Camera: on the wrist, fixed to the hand. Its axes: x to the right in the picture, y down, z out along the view.
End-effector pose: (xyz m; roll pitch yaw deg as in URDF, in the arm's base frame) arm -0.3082 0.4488 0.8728 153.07 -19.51 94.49
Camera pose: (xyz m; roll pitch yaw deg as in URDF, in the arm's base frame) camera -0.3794 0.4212 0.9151 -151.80 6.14 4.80
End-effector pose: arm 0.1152 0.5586 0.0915 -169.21 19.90 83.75
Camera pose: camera 0.0888 0.5834 0.1709 160.89 39.63 -26.25
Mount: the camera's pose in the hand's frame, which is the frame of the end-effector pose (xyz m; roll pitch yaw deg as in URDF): -0.0066 -0.0438 -0.0752 7.63 -32.80 92.09
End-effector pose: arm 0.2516 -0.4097 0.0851 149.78 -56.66 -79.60
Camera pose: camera 0.3189 -0.3572 0.1032 -114.59 2.89 -168.40
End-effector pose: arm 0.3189 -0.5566 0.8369 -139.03 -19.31 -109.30
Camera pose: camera 0.3150 -0.5187 0.9154 -122.27 66.34 -153.35
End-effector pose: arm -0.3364 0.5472 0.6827 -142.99 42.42 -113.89
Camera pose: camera -0.3674 0.5025 0.7509 118.87 42.22 93.85
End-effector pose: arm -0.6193 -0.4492 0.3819 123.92 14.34 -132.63
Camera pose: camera -0.5520 -0.5043 0.3890 173.92 -22.96 141.61
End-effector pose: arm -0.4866 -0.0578 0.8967 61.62 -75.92 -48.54
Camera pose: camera -0.4060 -0.0806 0.8722 -82.34 -12.28 136.00
